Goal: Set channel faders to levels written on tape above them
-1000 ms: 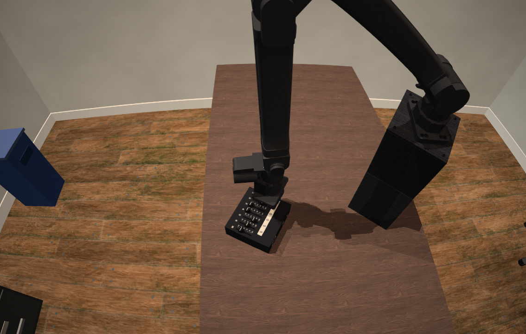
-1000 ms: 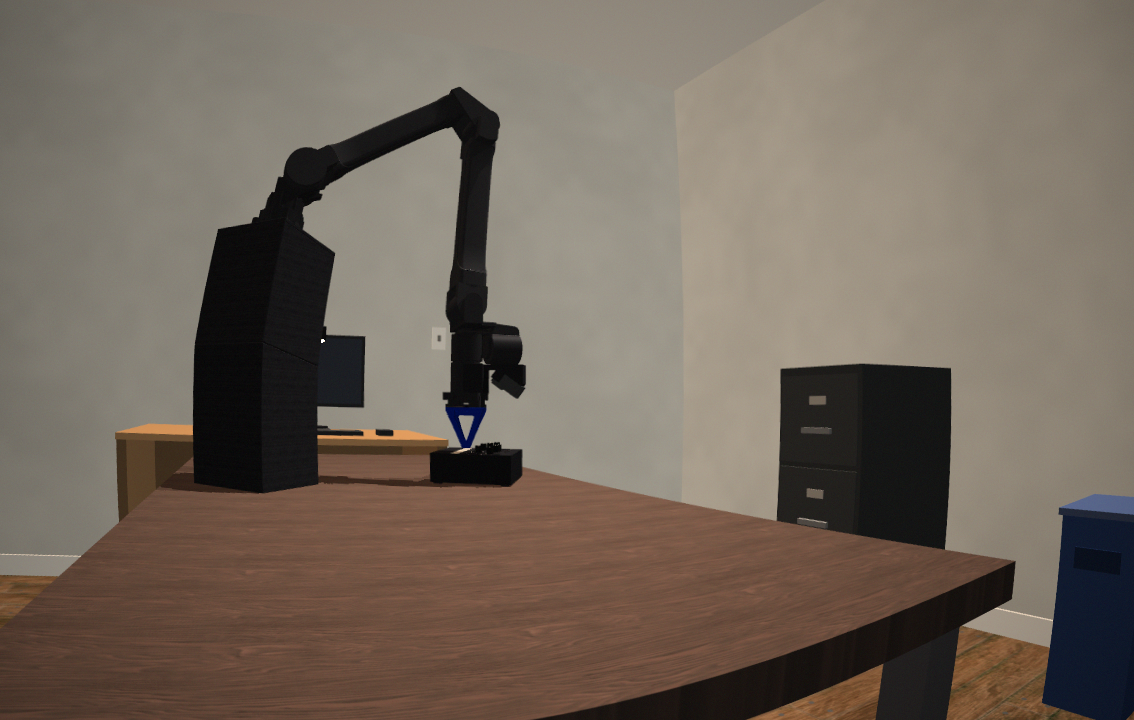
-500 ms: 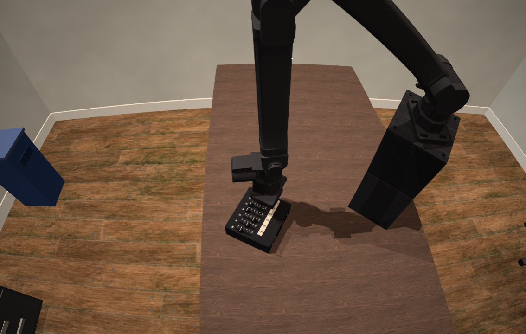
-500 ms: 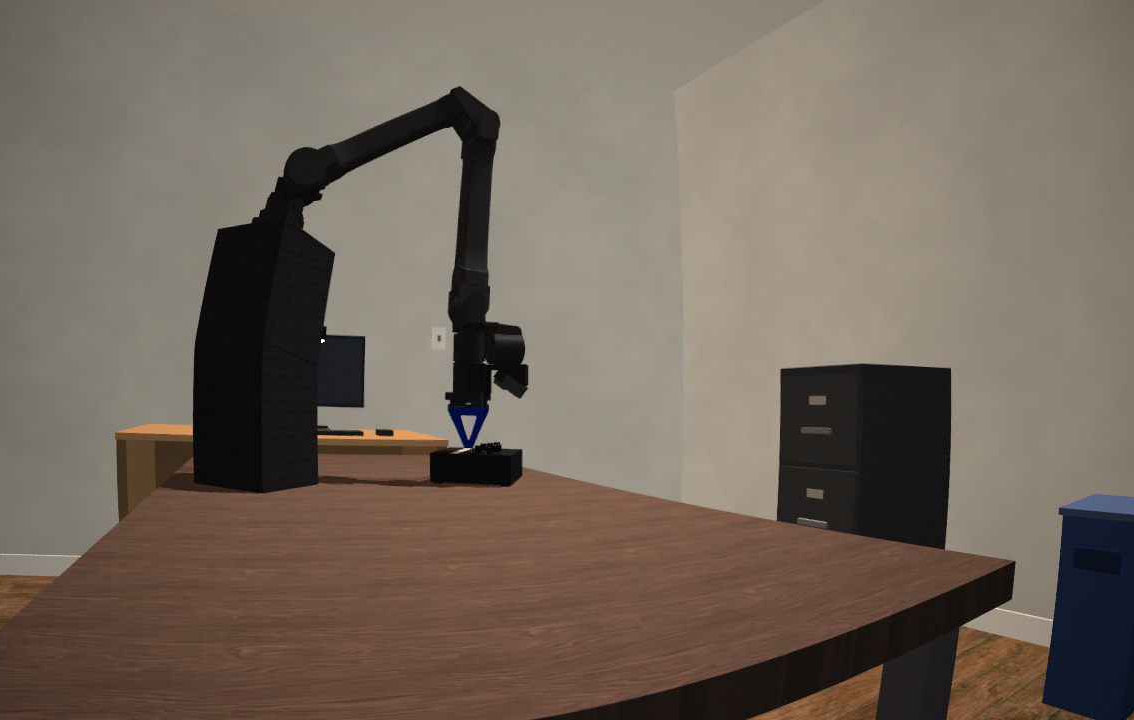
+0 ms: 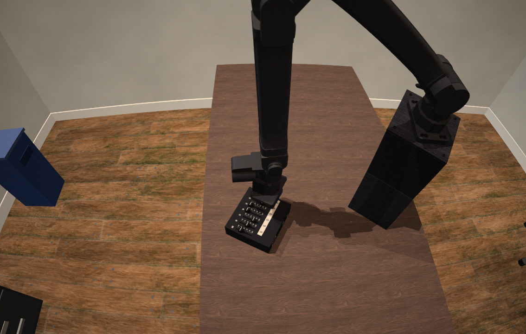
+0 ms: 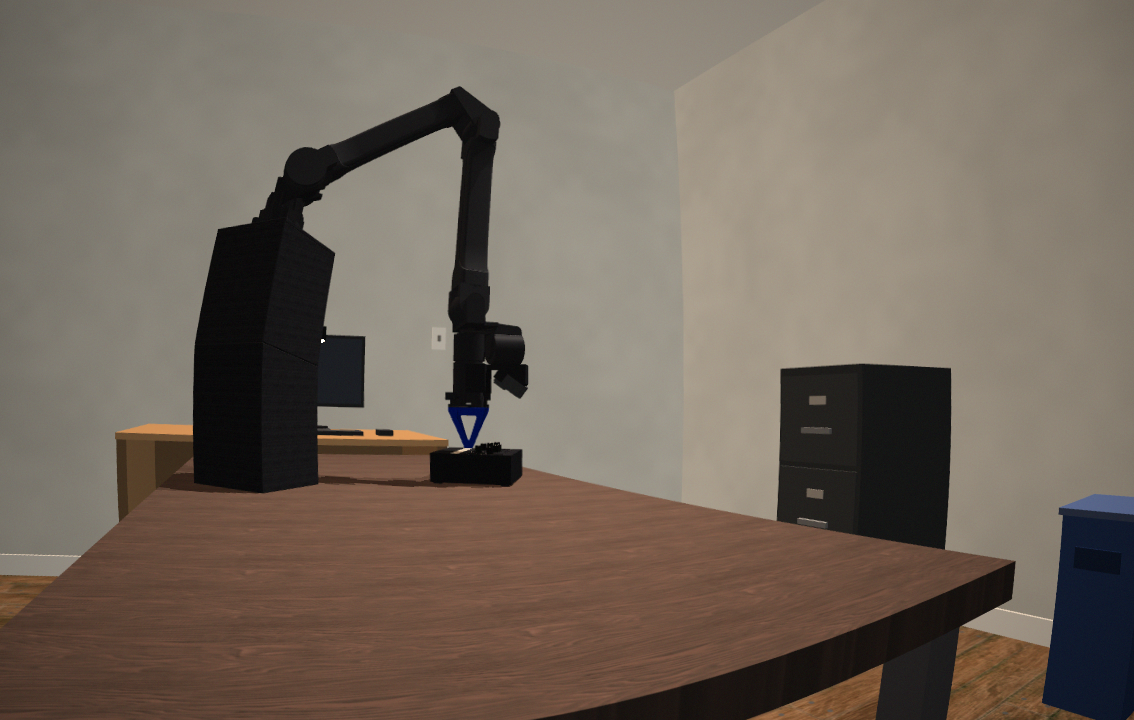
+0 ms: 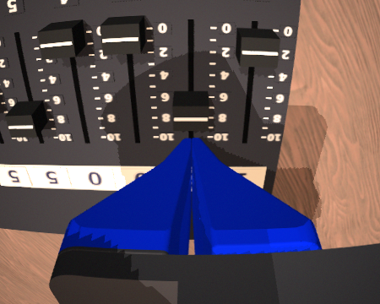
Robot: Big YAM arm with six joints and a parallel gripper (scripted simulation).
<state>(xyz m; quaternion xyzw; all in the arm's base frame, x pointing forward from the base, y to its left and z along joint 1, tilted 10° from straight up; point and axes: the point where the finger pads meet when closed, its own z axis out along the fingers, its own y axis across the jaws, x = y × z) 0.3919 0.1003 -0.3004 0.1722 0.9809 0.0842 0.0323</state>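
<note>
Now: the fader 2 20 mm ahead of my hand, 10 mm to the right of it and 10 mm below it. Round my hand: fader 4 (60 mm ahead, 30 mm to the left, 10 mm below); then fader 1 (30 mm to the right, 30 mm ahead, 10 mm below); then fader 3 (50 mm ahead, 10 mm to the left, 10 mm below).
</note>
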